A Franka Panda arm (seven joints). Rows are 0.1 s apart.
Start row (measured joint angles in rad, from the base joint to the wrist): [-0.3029 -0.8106 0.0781 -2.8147 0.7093 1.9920 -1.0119]
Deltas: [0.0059 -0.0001 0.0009 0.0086 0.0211 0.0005 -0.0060]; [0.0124 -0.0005 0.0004 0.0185 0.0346 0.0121 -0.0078]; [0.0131 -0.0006 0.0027 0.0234 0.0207 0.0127 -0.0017]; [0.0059 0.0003 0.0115 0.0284 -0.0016 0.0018 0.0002]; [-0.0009 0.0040 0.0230 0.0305 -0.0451 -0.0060 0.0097]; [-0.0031 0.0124 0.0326 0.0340 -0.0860 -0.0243 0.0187]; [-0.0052 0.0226 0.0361 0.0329 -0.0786 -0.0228 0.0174]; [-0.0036 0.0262 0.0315 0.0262 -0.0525 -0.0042 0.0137]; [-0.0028 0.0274 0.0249 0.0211 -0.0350 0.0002 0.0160]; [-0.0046 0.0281 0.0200 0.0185 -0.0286 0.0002 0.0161]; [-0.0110 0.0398 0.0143 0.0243 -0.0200 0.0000 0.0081]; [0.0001 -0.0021 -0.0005 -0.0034 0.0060 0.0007 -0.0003]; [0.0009 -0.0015 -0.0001 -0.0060 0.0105 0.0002 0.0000]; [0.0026 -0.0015 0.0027 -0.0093 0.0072 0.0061 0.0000]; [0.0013 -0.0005 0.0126 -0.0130 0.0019 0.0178 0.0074]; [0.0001 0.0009 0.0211 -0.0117 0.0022 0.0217 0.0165]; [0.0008 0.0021 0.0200 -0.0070 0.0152 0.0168 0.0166]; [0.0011 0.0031 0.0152 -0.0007 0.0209 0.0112 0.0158]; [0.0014 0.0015 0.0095 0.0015 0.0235 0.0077 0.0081]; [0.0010 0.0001 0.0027 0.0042 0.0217 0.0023 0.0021]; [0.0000 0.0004 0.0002 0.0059 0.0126 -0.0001 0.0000]
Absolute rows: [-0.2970 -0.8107 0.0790 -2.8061 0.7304 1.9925 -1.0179]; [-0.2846 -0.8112 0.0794 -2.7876 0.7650 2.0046 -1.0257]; [-0.2715 -0.8118 0.0821 -2.7642 0.7857 2.0173 -1.0274]; [-0.2656 -0.8115 0.0936 -2.7358 0.7841 2.0191 -1.0272]; [-0.2665 -0.8075 0.1166 -2.7053 0.7390 2.0131 -1.0175]; [-0.2696 -0.7951 0.1492 -2.6713 0.6530 1.9888 -0.9988]; [-0.2748 -0.7725 0.1853 -2.6384 0.5744 1.9660 -0.9814]; [-0.2784 -0.7463 0.2168 -2.6122 0.5219 1.9618 -0.9677]; [-0.2812 -0.7189 0.2417 -2.5911 0.4869 1.9620 -0.9517]; [-0.2858 -0.6908 0.2617 -2.5726 0.4583 1.9622 -0.9356]; [-0.2968 -0.6510 0.2760 -2.5483 0.4383 1.9622 -0.9275]; [-0.2967 -0.6531 0.2755 -2.5517 0.4443 1.9629 -0.9278]; [-0.2958 -0.6546 0.2754 -2.5577 0.4548 1.9631 -0.9278]; [-0.2932 -0.6561 0.2781 -2.5670 0.4620 1.9692 -0.9278]; [-0.2919 -0.6566 0.2907 -2.5800 0.4639 1.9870 -0.9204]; [-0.2918 -0.6557 0.3118 -2.5917 0.4661 2.0087 -0.9039]; [-0.2910 -0.6536 0.3318 -2.5987 0.4813 2.0255 -0.8873]; [-0.2899 -0.6505 0.3470 -2.5994 0.5022 2.0367 -0.8715]; [-0.2885 -0.6490 0.3565 -2.5979 0.5257 2.0444 -0.8634]; [-0.2875 -0.6489 0.3592 -2.5937 0.5474 2.0467 -0.8613]; [-0.2875 -0.6485 0.3594 -2.5878 0.5600 2.0466 -0.8613]
